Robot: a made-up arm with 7 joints. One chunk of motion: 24 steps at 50 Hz.
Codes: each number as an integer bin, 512 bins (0 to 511) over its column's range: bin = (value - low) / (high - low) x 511, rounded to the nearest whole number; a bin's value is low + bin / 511 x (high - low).
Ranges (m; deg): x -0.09..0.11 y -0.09..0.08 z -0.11..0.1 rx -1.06..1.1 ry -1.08..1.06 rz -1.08..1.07
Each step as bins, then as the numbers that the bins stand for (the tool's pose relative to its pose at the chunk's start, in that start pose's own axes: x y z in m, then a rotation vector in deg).
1 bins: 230 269 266 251 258 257
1 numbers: 0.0000 -0.0005 -0.0007 0.00 0.00 0.00
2 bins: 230 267 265 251 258 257
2 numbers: 0.0000 -0.0012 -0.0011 0.00 0.00 0.00
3 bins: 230 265 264 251 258 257
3 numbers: 0.0000 -0.0018 -0.0015 0.00 0.00 0.00
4 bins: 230 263 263 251 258 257
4 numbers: 0.0000 -0.0025 -0.0019 0.00 0.00 0.00
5 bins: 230 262 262 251 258 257
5 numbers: 0.0000 -0.0028 -0.0023 0.00 0.00 0.00
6 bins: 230 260 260 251 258 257
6 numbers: 0.0000 -0.0035 -0.0032 0.00 0.00 0.00
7 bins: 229 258 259 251 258 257
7 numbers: -0.0004 -0.0042 -0.0036 0.00 0.00 0.00
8 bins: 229 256 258 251 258 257
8 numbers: -0.0004 -0.0048 -0.0040 0.00 0.00 0.00
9 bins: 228 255 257 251 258 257
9 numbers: -0.0008 -0.0052 -0.0044 0.00 0.00 0.00
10 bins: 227 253 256 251 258 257
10 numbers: -0.0012 -0.0058 -0.0048 0.00 0.00 0.00
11 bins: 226 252 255 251 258 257
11 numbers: -0.0015 -0.0062 -0.0052 0.00 0.00 0.00
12 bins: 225 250 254 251 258 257
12 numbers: -0.0019 -0.0068 -0.0056 0.00 0.00 0.00
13 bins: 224 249 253 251 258 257
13 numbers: -0.0023 -0.0072 -0.0060 0.00 0.00 0.00
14 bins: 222 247 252 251 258 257
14 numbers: -0.0031 -0.0078 -0.0064 0.00 0.00 0.00
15 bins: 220 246 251 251 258 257
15 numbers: -0.0039 -0.0082 -0.0068 0.00 0.00 0.00
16 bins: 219 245 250 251 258 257
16 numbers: -0.0043 -0.0085 -0.0073 0.00 0.00 0.00
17 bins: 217 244 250 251 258 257
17 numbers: -0.0051 -0.0088 -0.0073 0.00 0.00 0.00
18 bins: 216 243 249 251 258 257
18 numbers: -0.0055 -0.0092 -0.0077 0.00 0.00 0.00
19 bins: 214 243 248 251 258 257
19 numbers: -0.0062 -0.0092 -0.0081 0.00 0.00 0.00
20 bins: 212 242 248 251 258 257
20 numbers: -0.0070 -0.0095 -0.0081 0.00 0.00 0.00
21 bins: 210 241 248 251 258 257
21 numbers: -0.0078 -0.0098 -0.0081 0.00 0.00 0.00
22 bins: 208 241 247 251 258 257
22 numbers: -0.0086 -0.0098 -0.0085 0.00 0.00 0.00
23 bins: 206 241 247 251 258 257
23 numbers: -0.0094 -0.0098 -0.0085 0.00 0.00 0.00
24 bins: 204 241 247 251 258 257
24 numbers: -0.0102 -0.0098 -0.0085 0.00 0.00 0.00
